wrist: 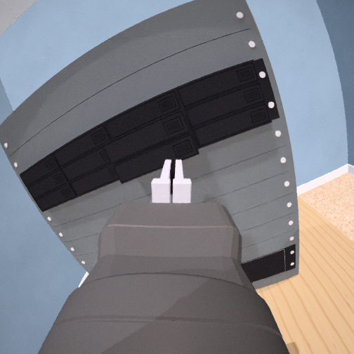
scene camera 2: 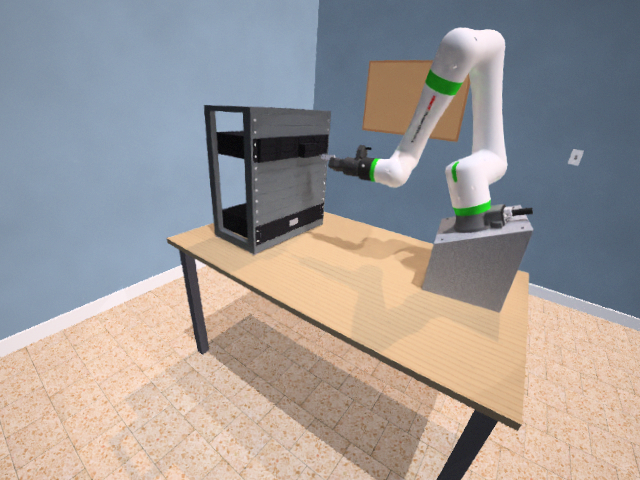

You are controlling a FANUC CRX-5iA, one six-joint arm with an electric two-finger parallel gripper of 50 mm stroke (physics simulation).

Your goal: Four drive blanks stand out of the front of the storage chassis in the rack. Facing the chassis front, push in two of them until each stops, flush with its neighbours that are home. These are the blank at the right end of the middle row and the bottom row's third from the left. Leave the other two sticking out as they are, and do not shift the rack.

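Places are measured from the arm's base along level axes (x ahead, y left, z up), in centimetres.
Pixels of known places: gripper, fingertip midpoint: (scene camera 2: 321,156); arm's base at its link origin: (scene camera 2: 475,225).
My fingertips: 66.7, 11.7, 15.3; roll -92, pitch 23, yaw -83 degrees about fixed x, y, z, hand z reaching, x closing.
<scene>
For each thing: its top centre in the pictures, then the offset to it from my fingertips, as dx, dy, dz. "*": a spot on its surface instead. Level surfaces: height alone.
- black storage chassis at a spot on its surface: (scene camera 2: 276,148) * +5.8, +21.7, +4.2
- grey rack at its top centre: (scene camera 2: 273,107) +22.0, +9.5, +19.3
- dark block at its top centre: (scene camera 2: 302,142) +9.4, +3.1, +5.3
- wooden table at its surface level: dz -40.7
The black storage chassis (scene camera 2: 276,148) (wrist: 82,172) sits high in the grey rack (scene camera 2: 250,180) (wrist: 235,182). In the wrist view, the middle row's right-end blank (wrist: 217,104) looks about level with its neighbours. The bottom row's third blank from the left (wrist: 152,161) juts a little past its neighbours, below the middle row's third blank (wrist: 142,134). In scene camera 2 a dark block (scene camera 2: 310,149) stands out of the front; its separate blanks cannot be told apart. My gripper (scene camera 2: 322,156) (wrist: 173,169) is shut and empty, its tips near the bottom third blank's lower edge; contact cannot be told.
A second black unit (scene camera 2: 281,227) (wrist: 267,266) with a pale label sits low in the rack. The rack stands at the far end of the wooden table (scene camera 2: 330,289) (wrist: 325,250). The arm's grey pedestal (scene camera 2: 473,268) stands at the other end. A corkboard (scene camera 2: 395,98) hangs behind the arm.
</scene>
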